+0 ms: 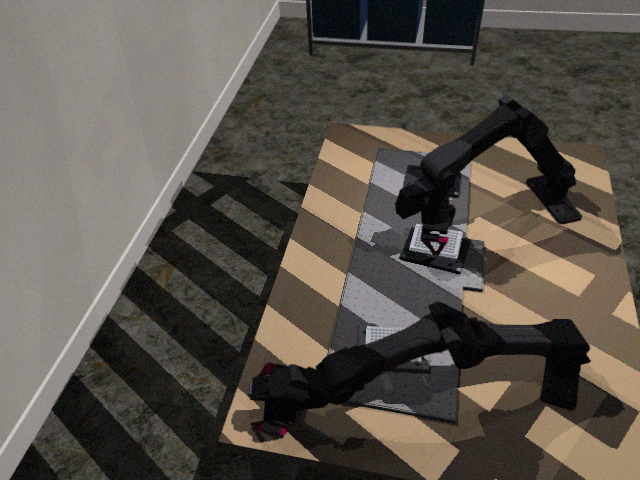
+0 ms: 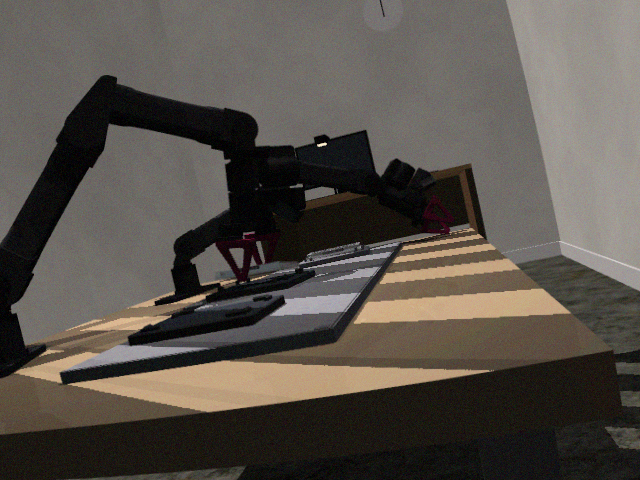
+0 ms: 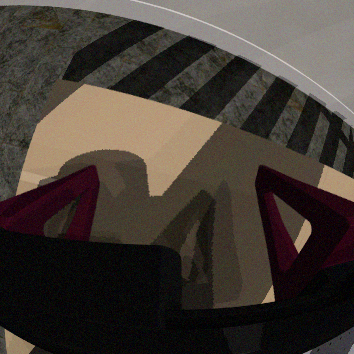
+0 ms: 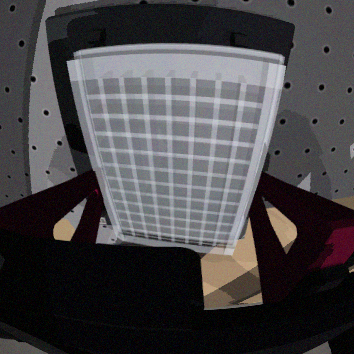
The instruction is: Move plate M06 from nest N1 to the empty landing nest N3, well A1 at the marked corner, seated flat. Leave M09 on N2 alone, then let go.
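Plate M06 [image 1: 453, 245] [image 4: 175, 147] is a clear gridded well plate. My right gripper [image 1: 434, 243] [image 2: 244, 259] [image 4: 174, 175] is shut on it across its sides. It holds the plate level at a black nest [image 1: 456, 264] [image 2: 261, 286] [image 4: 175, 24] in the middle of the grey perforated board [image 1: 404, 290] [image 2: 318, 305]. I cannot tell whether the plate touches the nest. Plate M09 [image 1: 377, 333] [image 2: 332, 251] lies on its nest, partly under the left arm. My left gripper [image 1: 270, 399] [image 2: 436, 216] [image 3: 176, 173] is open and empty over the table's corner.
Another black nest [image 2: 209, 316] on the board holds nothing. The left arm stretches low across the board above M09. A dark shelf unit [image 1: 390, 44] stands on the floor beyond the table. The table edge lies just past the left gripper.
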